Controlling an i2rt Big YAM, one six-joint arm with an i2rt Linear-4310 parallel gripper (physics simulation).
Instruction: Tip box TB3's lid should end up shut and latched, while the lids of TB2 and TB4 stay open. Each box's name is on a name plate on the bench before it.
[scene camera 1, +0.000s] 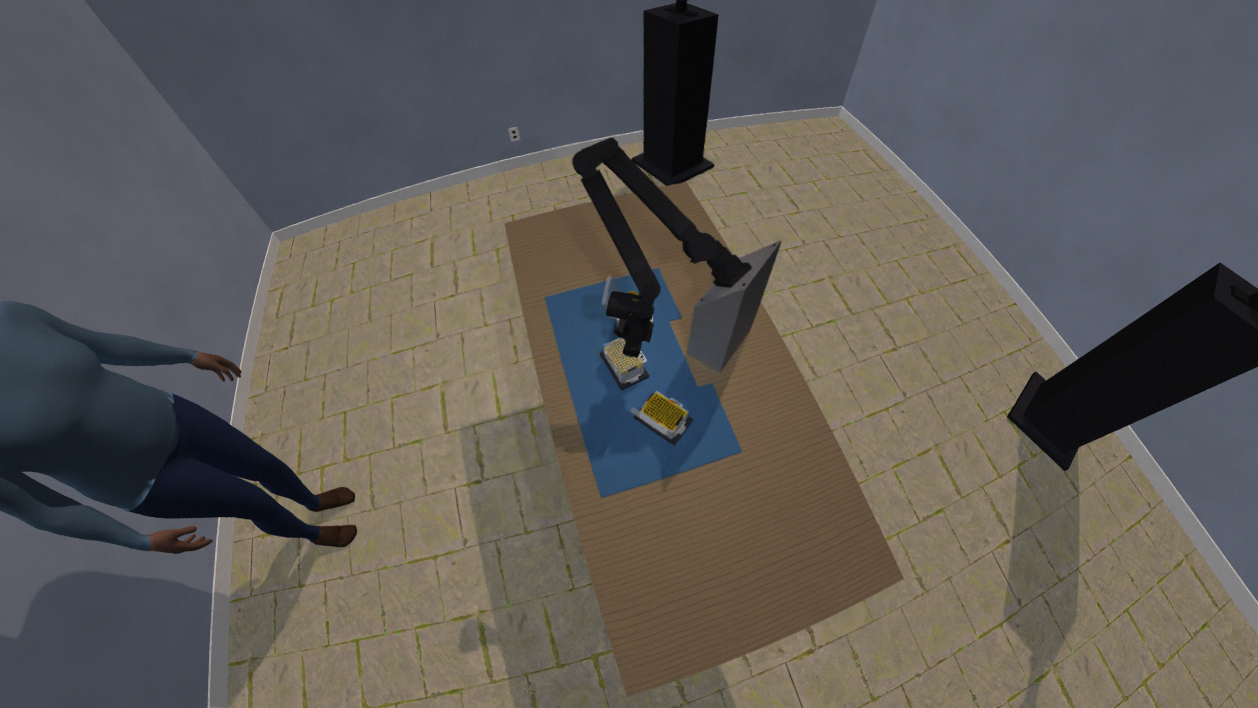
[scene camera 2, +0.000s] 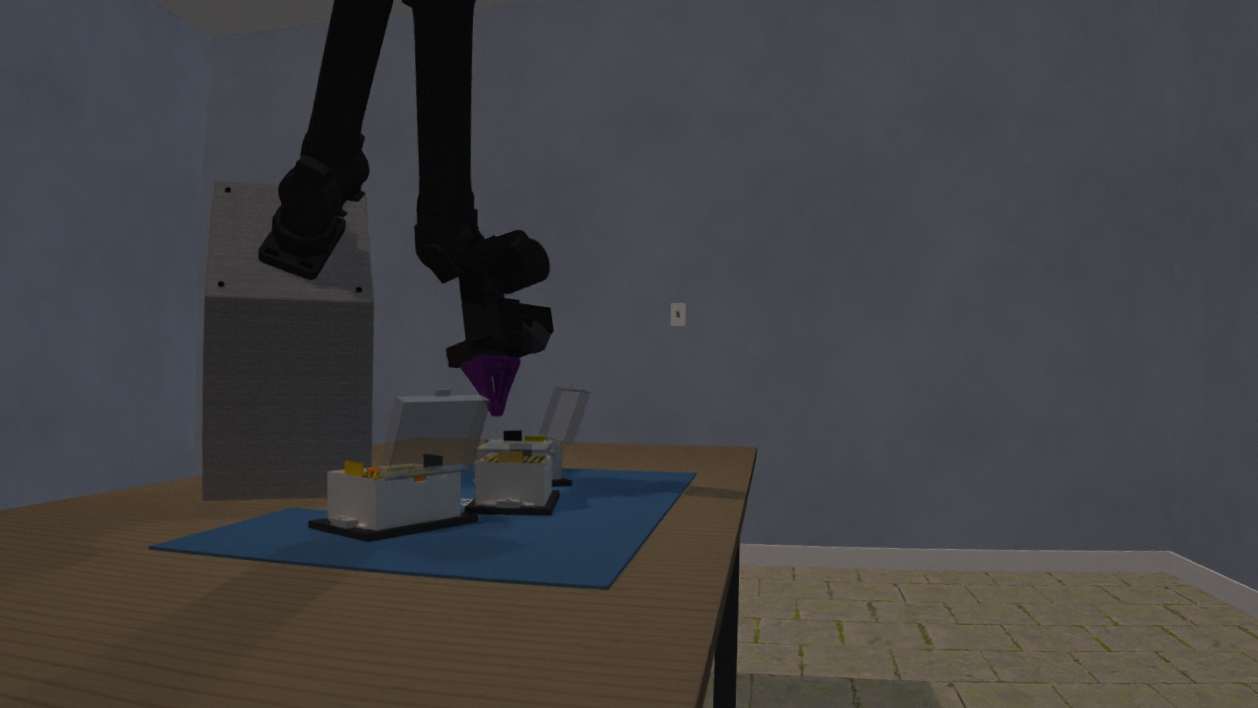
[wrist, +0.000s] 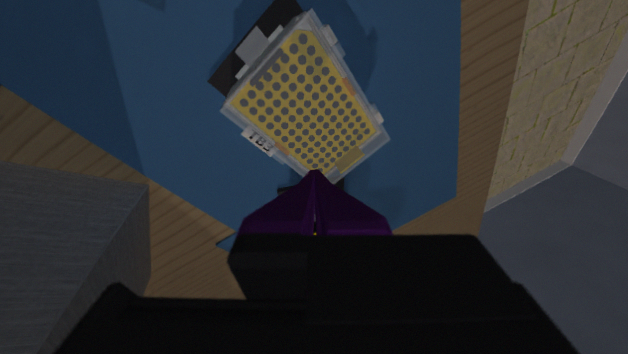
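Pixels of known places: gripper, between the fingertips: (scene camera 2: 497, 415) (wrist: 314, 177); arm's base, origin of its link: (scene camera 1: 733, 276) (scene camera 2: 302, 243).
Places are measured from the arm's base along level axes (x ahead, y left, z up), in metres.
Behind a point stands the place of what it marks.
Tip box TB3 (scene camera 1: 630, 376) {x 0.321, y -0.072, z -0.321 m} (scene camera 2: 513, 484) {x 0.297, y -0.189, z -0.315 m} is the middle white box. Its clear lid (scene camera 1: 621, 356) {x 0.314, y -0.125, z -0.272 m} (wrist: 305, 100) {x 0.312, y -0.107, z -0.272 m} lies down over the yellow tip rack; whether it is latched I cannot tell. Its name plate (wrist: 261, 141) reads TB3. The box nearest scene camera 2 (scene camera 1: 664, 412) {x 0.326, y 0.101, z -0.292 m} (scene camera 2: 396, 499) {x 0.168, y -0.322, z -0.312 m} has its clear lid (scene camera 2: 438, 431) {x 0.211, y -0.329, z -0.240 m} standing open. The far box (scene camera 2: 557, 459) {x 0.374, y 0.050, z -0.311 m}, mostly hidden by the arm in scene camera 1, has its lid (scene camera 1: 607, 292) (scene camera 2: 565, 413) open too. Their plates are unreadable. My purple gripper (scene camera 2: 497, 413) {x 0.278, y -0.133, z -0.235 m} (wrist: 314, 177) {x 0.278, y -0.133, z -0.235 m} is shut and empty, above the boxes, tips over TB3's edge in the wrist view.
The boxes stand on a blue mat (scene camera 1: 611, 471) {x 0.555, y 0.133, z -0.349 m} (scene camera 2: 563, 559) {x 0.330, y -0.447, z -0.349 m} on the wooden bench (scene camera 1: 748, 563) {x 0.423, y 0.596, z -0.353 m} (scene camera 2: 264, 634) {x 0.109, y -0.648, z -0.352 m}. A grey pedestal (scene camera 1: 726, 321) {x 0.081, y 0.068, z -0.071 m} (scene camera 2: 288, 396) {x -0.001, y -0.064, z -0.215 m} (wrist: 65, 235) {x 0.100, y -0.005, z -0.272 m} stands beside the mat. A person (scene camera 1: 79, 413) stands off the bench's left side in scene camera 1.
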